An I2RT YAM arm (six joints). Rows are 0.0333 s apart.
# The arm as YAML. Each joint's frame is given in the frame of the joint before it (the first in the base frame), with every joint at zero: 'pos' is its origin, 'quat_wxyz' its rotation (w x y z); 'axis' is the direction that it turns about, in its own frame. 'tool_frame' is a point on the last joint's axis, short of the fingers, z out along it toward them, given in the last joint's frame.
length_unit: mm
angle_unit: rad
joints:
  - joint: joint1
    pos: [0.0, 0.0, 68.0]
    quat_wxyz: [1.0, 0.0, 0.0, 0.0]
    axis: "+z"
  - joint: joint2
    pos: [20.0, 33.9, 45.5]
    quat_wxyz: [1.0, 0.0, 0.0, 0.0]
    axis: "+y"
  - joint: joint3
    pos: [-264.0, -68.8, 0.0]
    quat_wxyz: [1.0, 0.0, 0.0, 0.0]
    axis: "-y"
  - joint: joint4
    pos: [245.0, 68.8, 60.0]
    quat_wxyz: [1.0, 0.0, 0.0, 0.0]
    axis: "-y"
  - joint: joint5
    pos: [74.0, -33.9, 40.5]
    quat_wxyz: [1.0, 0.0, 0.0, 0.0]
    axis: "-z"
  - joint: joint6
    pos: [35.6, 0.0, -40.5]
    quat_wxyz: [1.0, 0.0, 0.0, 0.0]
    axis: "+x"
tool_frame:
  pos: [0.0, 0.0, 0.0]
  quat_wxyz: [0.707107, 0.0, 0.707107, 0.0]
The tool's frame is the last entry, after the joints.
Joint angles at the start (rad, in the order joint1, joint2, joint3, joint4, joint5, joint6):
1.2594 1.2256 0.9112 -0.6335 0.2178 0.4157
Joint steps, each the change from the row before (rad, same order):
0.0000 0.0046 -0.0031 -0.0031 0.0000 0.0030
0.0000 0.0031 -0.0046 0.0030 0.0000 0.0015
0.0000 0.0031 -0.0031 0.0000 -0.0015 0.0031
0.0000 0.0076 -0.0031 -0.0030 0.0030 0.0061
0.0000 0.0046 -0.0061 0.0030 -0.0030 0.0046
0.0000 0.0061 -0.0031 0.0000 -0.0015 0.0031
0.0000 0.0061 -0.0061 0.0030 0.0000 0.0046
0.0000 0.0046 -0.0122 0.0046 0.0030 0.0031
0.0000 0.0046 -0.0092 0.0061 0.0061 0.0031
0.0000 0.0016 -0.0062 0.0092 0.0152 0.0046
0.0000 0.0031 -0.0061 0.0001 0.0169 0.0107
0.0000 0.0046 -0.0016 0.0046 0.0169 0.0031
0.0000 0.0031 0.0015 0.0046 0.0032 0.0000
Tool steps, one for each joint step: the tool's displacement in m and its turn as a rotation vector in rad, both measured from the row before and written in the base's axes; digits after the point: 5 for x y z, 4 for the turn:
0.00001 0.00003 -0.00221 -0.0091 0.0047 -0.0024
0.00006 0.00018 -0.00196 -0.0039 0.0021 -0.0012
-0.00003 0.00009 -0.00168 -0.0044 0.0045 -0.0016
0.00021 0.00033 -0.00285 -0.0115 0.0046 -0.0066
-0.00005 0.00019 -0.00278 -0.0049 0.0068 -0.0021
0.00008 0.00041 -0.00235 -0.0072 0.0054 -0.0017
0.00009 0.00027 -0.00309 -0.0071 0.0048 -0.0038
-0.00009 -0.00061 -0.00450 -0.0113 0.0026 -0.0042
0.00016 -0.00020 -0.00347 -0.0078 -0.0013 -0.0058
0.00054 -0.00004 -0.00163 -0.0009 -0.0109 -0.0117
0.00038 -0.00071 -0.00242 -0.0090 -0.0068 -0.0176
0.00075 0.00043 -0.00114 -0.0047 -0.0122 -0.0112
0.00040 0.00089 0.00003 0.0020 -0.0035 -0.0016

